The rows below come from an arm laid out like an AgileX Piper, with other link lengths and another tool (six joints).
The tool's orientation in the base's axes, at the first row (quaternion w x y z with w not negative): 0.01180, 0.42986, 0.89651, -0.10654
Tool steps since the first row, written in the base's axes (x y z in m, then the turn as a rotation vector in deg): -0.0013, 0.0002, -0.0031, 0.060, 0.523, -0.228; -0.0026, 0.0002, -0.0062, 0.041, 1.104, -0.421; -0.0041, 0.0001, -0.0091, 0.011, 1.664, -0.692; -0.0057, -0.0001, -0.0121, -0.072, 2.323, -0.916; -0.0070, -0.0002, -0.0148, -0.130, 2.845, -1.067; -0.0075, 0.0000, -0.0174, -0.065, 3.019, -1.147; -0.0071, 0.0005, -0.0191, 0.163, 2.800, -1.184; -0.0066, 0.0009, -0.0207, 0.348, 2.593, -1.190
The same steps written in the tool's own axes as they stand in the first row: 0.0013, -0.0003, 0.0031, 0.390, 0.405, 0.113; 0.0025, -0.0008, 0.0062, 0.870, 0.779, 0.186; 0.0037, -0.0015, 0.0092, 1.349, 1.145, 0.341; 0.0049, -0.0023, 0.0122, 1.933, 1.522, 0.433; 0.0059, -0.0029, 0.0150, 2.388, 1.821, 0.479; 0.0067, -0.0027, 0.0175, 2.490, 1.992, 0.518; 0.0070, -0.0017, 0.0191, 2.182, 2.042, 0.582; 0.0072, -0.0008, 0.0205, 1.907, 2.060, 0.616
